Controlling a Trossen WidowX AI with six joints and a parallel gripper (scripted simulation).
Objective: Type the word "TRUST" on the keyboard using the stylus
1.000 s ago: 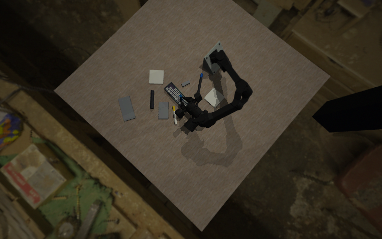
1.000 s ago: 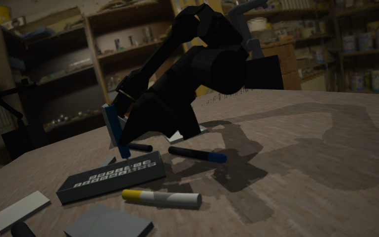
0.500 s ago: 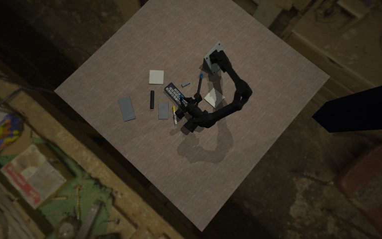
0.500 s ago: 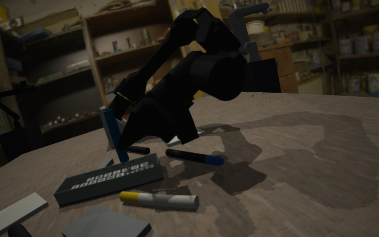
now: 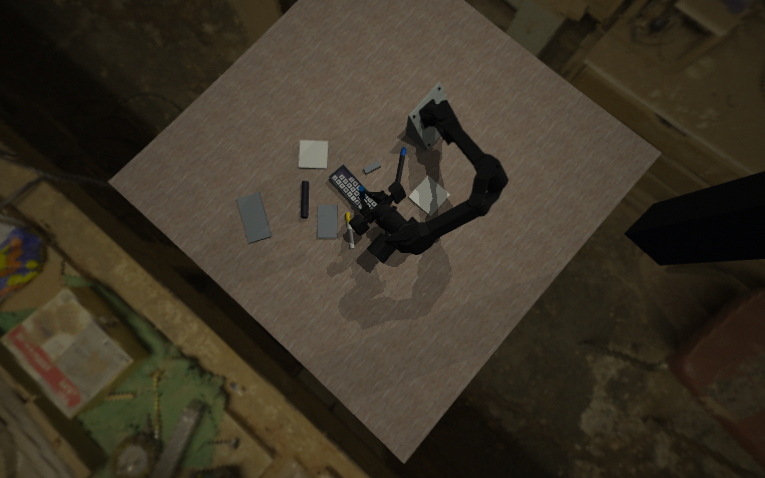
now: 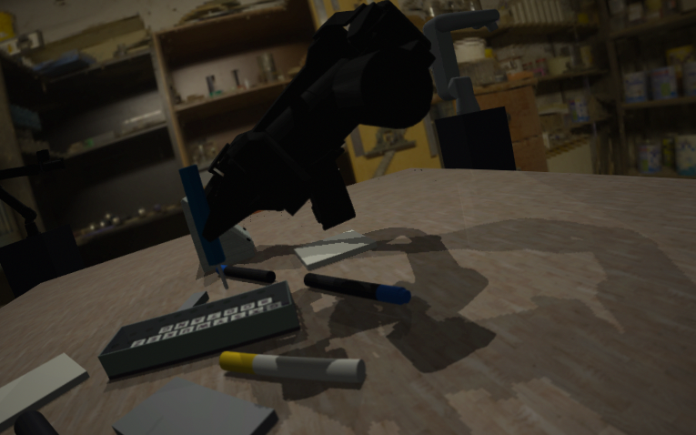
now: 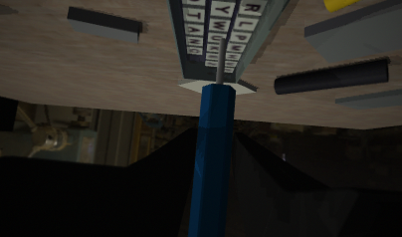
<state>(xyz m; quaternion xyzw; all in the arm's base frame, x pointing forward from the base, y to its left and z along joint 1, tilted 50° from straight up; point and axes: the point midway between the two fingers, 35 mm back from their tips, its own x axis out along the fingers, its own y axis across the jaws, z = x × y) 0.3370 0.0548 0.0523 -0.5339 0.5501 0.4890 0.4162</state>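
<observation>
Right now my gripper tip is 90 mm short of the yellow-capped marker, 90 mm above it and 30 mm to the right of it. The rest, counted from my gripper tip: blue stylus (10 mm below).
</observation>
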